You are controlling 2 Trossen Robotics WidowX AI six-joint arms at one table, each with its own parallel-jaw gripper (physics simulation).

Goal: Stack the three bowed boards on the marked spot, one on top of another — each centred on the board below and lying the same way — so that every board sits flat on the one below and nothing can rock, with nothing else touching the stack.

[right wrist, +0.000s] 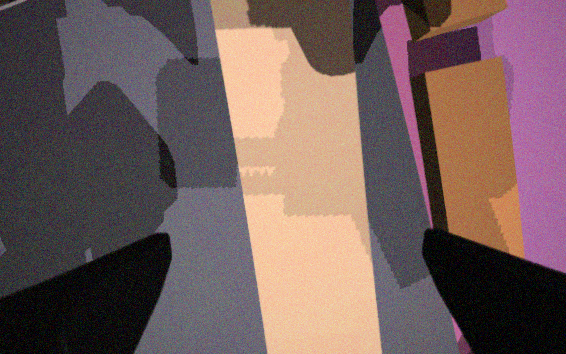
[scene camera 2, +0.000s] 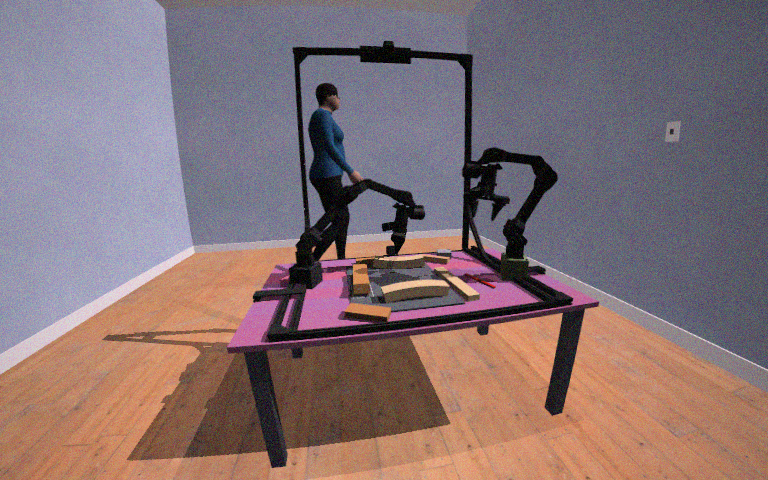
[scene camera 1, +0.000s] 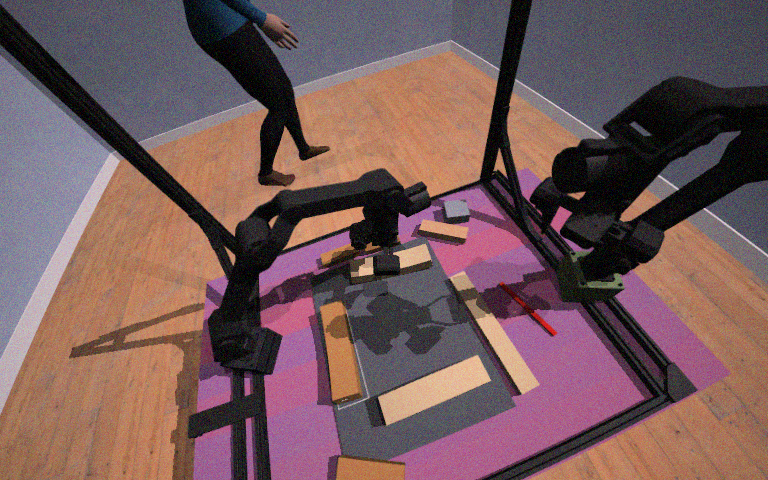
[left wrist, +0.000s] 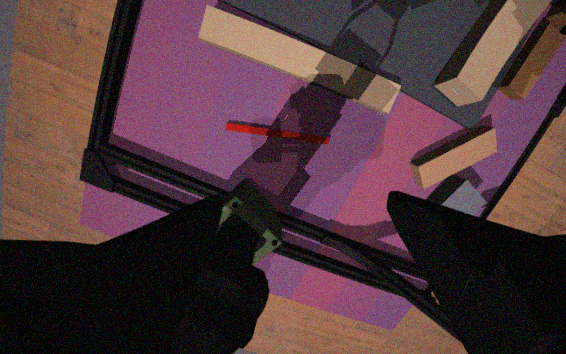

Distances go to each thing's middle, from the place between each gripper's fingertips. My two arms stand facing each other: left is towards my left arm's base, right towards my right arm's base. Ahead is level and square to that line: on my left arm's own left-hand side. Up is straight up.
The red stick [left wrist: 229, 126] lies 250 mm below my left hand, 20 mm ahead of it and 10 mm to the right of it. Round my left hand: long pale plank [scene camera 1: 523, 380] 250 mm below, 120 mm to the right, 50 mm ahead; then grey cube [left wrist: 455, 192] 320 mm behind, 240 mm below, 80 mm to the right; then tan block [scene camera 1: 440, 230] 260 mm behind, 240 mm below, 150 mm to the right.
I see the orange-brown bowed board [scene camera 1: 345, 382] 20 cm ahead of my right hand, 16 cm to the right of it and 6 cm below it. The rest, counted from my right hand: long pale plank: 22 cm ahead, 22 cm to the left, 7 cm below; grey cube: 16 cm behind, 26 cm to the left, 7 cm below; tan block: 9 cm behind, 20 cm to the left, 7 cm below.
